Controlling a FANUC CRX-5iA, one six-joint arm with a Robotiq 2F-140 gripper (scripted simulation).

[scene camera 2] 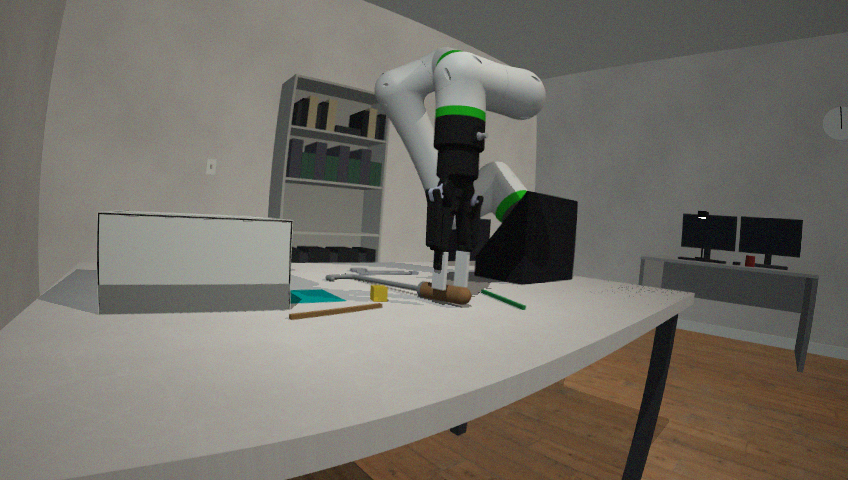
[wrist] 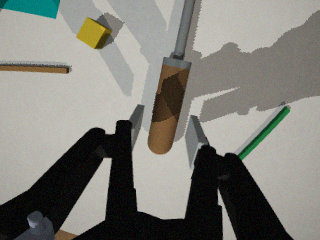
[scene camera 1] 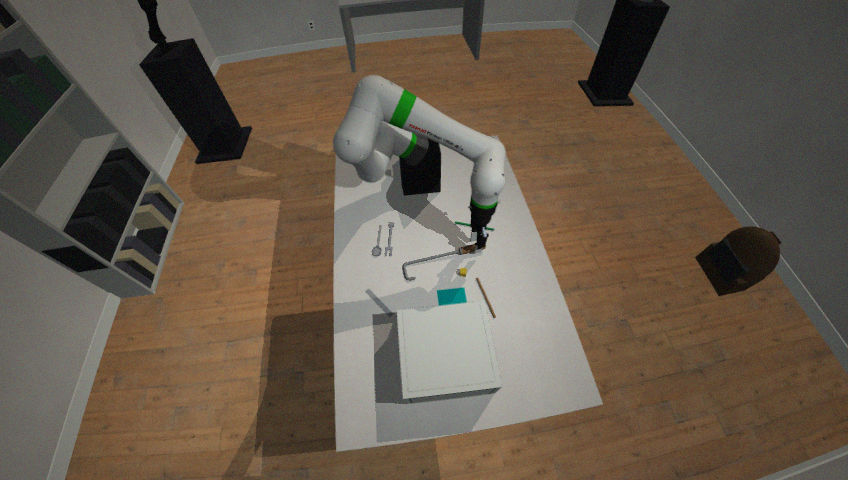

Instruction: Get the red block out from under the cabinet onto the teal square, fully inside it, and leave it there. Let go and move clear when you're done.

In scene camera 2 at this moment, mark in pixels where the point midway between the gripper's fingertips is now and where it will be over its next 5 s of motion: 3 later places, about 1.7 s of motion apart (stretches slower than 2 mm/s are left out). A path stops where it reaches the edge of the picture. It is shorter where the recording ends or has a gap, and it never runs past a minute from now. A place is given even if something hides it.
My gripper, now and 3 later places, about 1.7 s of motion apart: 449, 287; 448, 301; 435, 295; 407, 284
